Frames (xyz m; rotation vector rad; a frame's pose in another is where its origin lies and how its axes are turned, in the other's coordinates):
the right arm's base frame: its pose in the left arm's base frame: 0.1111 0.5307 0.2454 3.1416 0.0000 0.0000
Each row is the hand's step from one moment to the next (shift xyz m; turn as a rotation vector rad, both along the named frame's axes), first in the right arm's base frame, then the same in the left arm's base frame.
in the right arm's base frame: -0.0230 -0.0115 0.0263 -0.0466 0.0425 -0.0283
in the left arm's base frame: -0.0230 0.0115 -0.0263 -0.0466 -0.0425 0.0283
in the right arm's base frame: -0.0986 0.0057 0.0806 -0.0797 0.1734 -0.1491
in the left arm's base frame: -0.0986 -0.0057 -0.0806 -0.0797 -0.1734 0.1491
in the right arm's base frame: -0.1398 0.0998 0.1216 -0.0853 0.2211 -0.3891
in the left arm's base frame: -0.1398 -0.0998 -0.1216 -0.0853 -0.2211 0.3891
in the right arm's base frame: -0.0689 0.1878 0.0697 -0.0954 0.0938 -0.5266
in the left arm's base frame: -0.0689 -0.1878 -0.0697 -0.0954 -0.0938 0.5266
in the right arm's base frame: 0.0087 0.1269 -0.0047 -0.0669 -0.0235 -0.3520
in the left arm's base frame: 0.0087 -0.1269 0.0047 -0.0669 0.0235 0.3520
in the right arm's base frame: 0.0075 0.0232 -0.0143 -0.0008 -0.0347 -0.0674
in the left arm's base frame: 0.0075 -0.0232 0.0143 -0.0008 0.0347 0.0674
